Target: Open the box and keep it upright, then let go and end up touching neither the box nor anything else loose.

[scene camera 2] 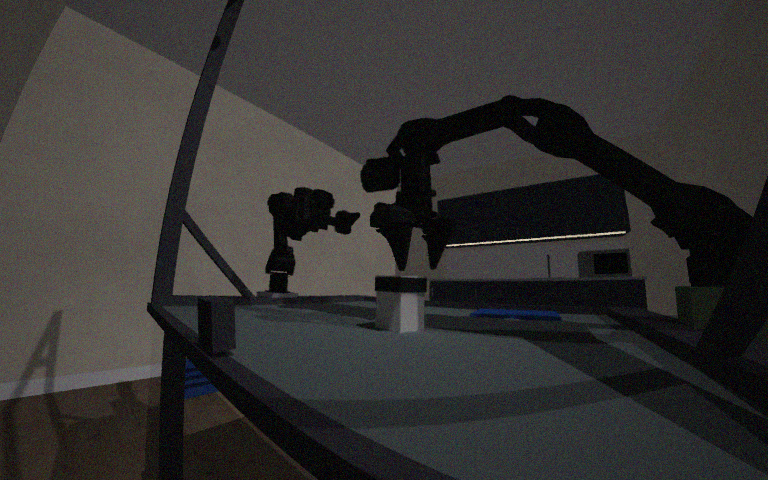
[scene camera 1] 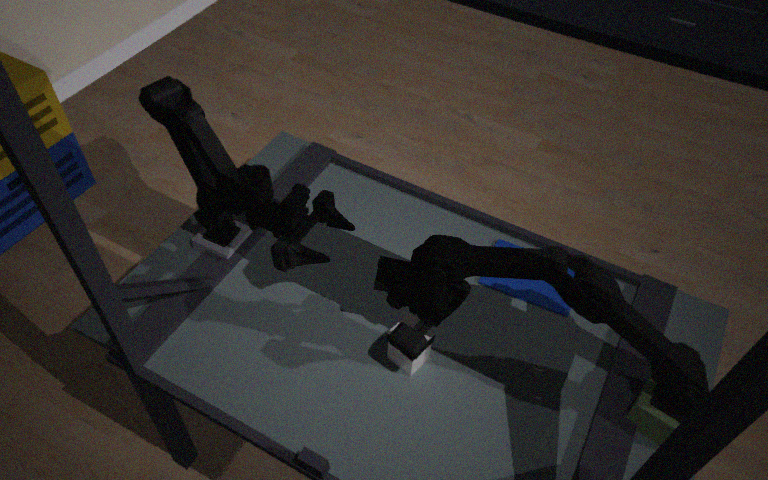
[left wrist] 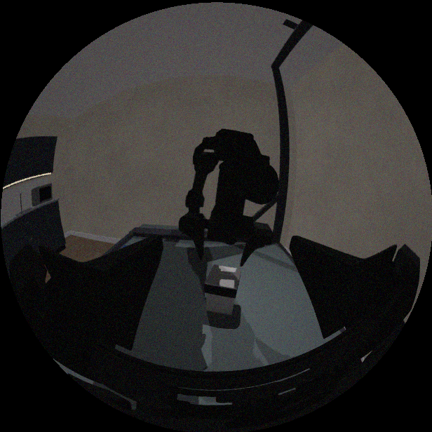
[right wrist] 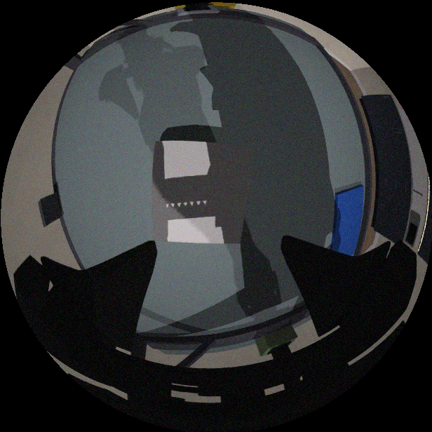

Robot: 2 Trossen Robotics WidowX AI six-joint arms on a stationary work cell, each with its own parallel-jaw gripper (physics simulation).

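Frame: origin at the left arm's base, x back, y right, z up, level; metres.
Where they show: left gripper, fingertip midpoint: (scene camera 2: 347,209) (scene camera 1: 342,244); right gripper, fingertip midpoint: (scene camera 2: 418,269) (scene camera 1: 428,334); left arm's base, link origin: (scene camera 2: 277,292) (scene camera 1: 222,233); right arm's base, link origin: (scene camera 2: 724,286) (scene camera 1: 672,401).
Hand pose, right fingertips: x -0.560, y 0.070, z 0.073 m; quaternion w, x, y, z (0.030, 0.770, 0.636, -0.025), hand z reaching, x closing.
Observation:
Each offset is from my right fingertips to the centre of the thing. Level surfaces: height alone.
A small white box @[dx +0.034, dy +0.005, dz -0.060 m] (scene camera 1: 408,360) (scene camera 2: 399,311) (left wrist: 219,304) (right wrist: 232,192) with a dark band round its top stands upright on the table @[dz -0.107 m] (scene camera 1: 453,413). Its lid looks closed, lying flat under patches of shadow and light. My right gripper (scene camera 1: 423,327) (scene camera 2: 417,267) (left wrist: 220,262) (right wrist: 220,245) points down, open and empty, with its fingertips a little above the box top in scene camera 2. In scene camera 1 the wrist hides most of its fingers. My left gripper (scene camera 1: 341,244) (scene camera 2: 357,214) is open and empty, held well away from the box near its own base, facing it.
A flat blue object @[dx -0.130, dy -0.326, dz -0.103 m] (scene camera 1: 532,295) (scene camera 2: 515,314) (right wrist: 348,220) lies near the table's far edge. A green block @[dx -0.456, dy -0.106, dz -0.069 m] (scene camera 1: 654,418) (scene camera 2: 699,305) (right wrist: 276,341) is by the right arm's base. A small dark block @[dx +0.087, dy +0.297, dz -0.075 m] (scene camera 1: 312,460) (scene camera 2: 216,326) (right wrist: 50,208) sits at the near edge. Frame posts (scene camera 2: 195,124) rise at the sides.

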